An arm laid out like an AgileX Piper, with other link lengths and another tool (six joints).
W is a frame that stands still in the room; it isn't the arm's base.
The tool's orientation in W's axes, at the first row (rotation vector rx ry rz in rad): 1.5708 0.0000 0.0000
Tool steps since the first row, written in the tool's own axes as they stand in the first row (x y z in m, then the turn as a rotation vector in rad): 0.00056 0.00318 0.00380 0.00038 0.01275 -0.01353; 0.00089 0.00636 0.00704 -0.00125 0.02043 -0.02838; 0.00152 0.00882 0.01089 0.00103 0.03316 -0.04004; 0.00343 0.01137 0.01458 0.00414 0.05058 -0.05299; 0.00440 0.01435 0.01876 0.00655 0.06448 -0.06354; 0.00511 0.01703 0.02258 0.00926 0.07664 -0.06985; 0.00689 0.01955 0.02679 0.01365 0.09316 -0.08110; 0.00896 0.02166 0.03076 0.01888 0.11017 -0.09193; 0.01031 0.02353 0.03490 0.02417 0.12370 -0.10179
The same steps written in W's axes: 0.00056 -0.00380 0.00318 0.00038 0.01353 0.01275; 0.00089 -0.00704 0.00636 -0.00125 0.02838 0.02043; 0.00152 -0.01089 0.00882 0.00103 0.04004 0.03316; 0.00343 -0.01458 0.01137 0.00414 0.05299 0.05058; 0.00440 -0.01876 0.01435 0.00655 0.06354 0.06448; 0.00511 -0.02258 0.01703 0.00926 0.06985 0.07664; 0.00689 -0.02679 0.01955 0.01365 0.08110 0.09316; 0.00896 -0.03076 0.02166 0.01888 0.09193 0.11017; 0.01031 -0.03490 0.02353 0.02417 0.10179 0.12370
